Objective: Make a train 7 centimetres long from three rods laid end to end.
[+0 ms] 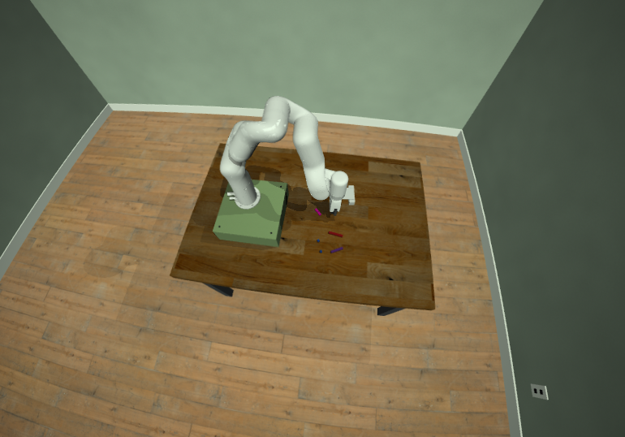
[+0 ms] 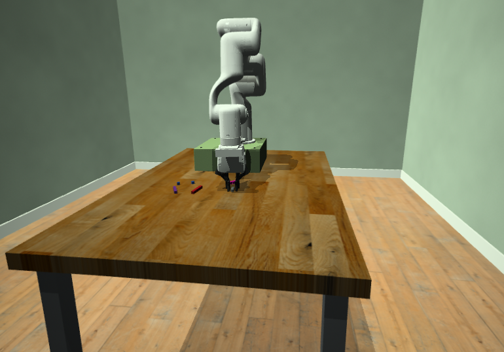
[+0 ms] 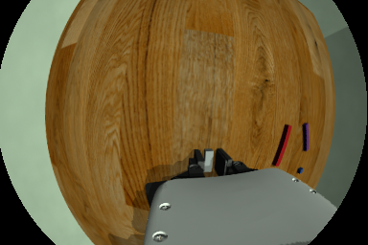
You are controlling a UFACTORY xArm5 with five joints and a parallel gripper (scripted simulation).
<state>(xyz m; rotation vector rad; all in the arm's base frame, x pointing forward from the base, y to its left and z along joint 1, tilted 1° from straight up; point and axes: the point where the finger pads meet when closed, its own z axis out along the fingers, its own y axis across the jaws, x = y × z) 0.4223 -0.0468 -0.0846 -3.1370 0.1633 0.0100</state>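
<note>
My gripper is now 2 cm above the grey rod. From my hand the other things lie so: red rod 13 cm to the right, 2 cm below, 1 cm behind; then purple rod 21 cm to the right, 2 cm below, 1 cm behind.
</note>
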